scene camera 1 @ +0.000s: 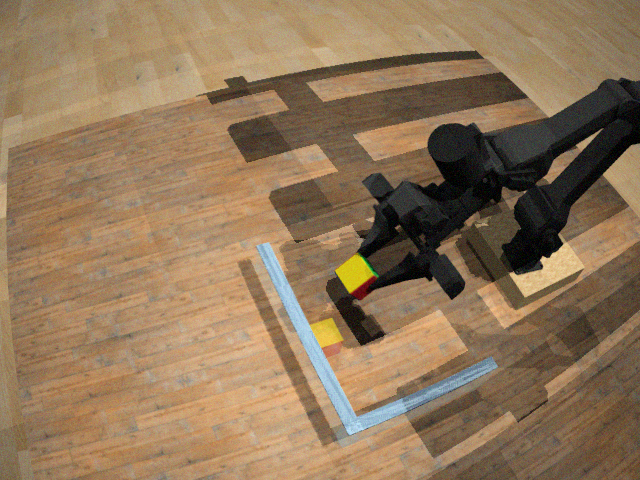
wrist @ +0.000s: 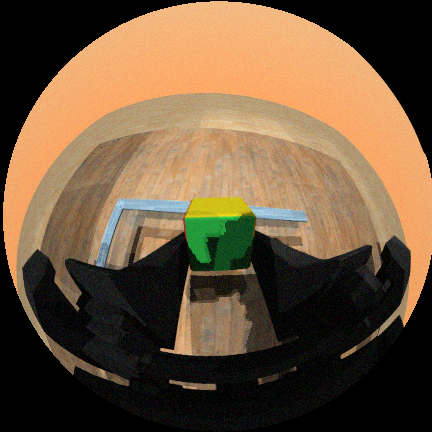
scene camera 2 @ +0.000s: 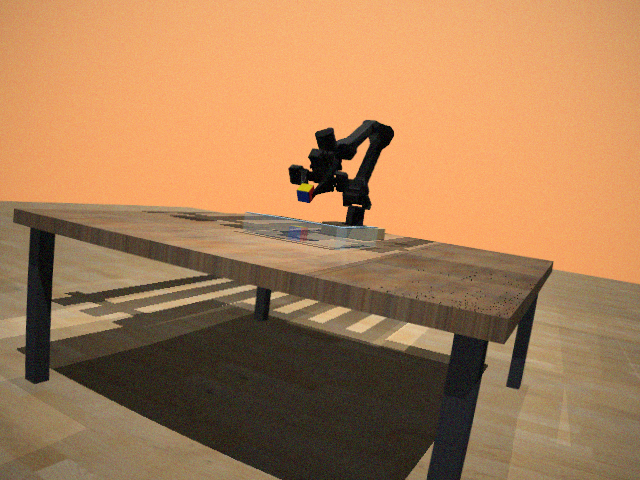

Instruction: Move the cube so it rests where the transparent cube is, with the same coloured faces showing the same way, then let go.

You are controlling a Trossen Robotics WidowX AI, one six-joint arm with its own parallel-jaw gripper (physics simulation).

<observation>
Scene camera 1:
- my gripper: 361,275
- cube: 356,274, held by my gripper
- transparent cube: 328,336
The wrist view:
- my gripper: 218,236
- cube: 219,231
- L-shaped rail: 128,213
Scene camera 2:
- my gripper: 306,193
</observation>
